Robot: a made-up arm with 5 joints.
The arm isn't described. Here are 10 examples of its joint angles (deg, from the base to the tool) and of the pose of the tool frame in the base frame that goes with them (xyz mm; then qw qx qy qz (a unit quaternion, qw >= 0)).
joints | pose
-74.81 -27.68 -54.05 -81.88 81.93 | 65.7 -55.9 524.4 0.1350 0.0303 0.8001 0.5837
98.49 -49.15 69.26 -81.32 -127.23 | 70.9 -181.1 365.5 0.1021 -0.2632 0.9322 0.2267
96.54 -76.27 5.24 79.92 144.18 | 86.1 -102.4 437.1 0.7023 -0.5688 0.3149 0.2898
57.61 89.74 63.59 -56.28 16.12 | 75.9 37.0 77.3 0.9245 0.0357 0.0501 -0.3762
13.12 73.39 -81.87 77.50 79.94 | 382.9 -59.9 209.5 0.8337 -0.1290 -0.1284 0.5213
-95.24 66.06 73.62 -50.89 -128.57 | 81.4 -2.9 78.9 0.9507 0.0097 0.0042 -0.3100
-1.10 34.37 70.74 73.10 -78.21 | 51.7 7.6 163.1 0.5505 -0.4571 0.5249 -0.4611
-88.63 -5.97 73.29 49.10 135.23 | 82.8 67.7 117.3 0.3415 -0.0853 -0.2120 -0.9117
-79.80 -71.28 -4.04 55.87 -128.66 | 97.3 90.0 492.3 0.5198 0.7862 0.2199 -0.2516
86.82 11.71 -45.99 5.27 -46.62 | 113.1 -275.0 475.7 0.1892 -0.2763 -0.8162 -0.4709
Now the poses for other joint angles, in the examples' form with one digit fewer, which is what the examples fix.
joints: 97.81 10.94 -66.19 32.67 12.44
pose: 65 -237 505 0.399 -0.671 -0.492 -0.386
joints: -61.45 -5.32 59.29 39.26 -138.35
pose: 147 124 126 0.767 -0.028 -0.006 -0.640
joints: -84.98 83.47 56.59 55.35 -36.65
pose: 73 -95 176 0.559 -0.704 0.371 0.235
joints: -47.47 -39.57 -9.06 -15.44 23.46
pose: 177 108 543 0.186 0.226 -0.948 0.126
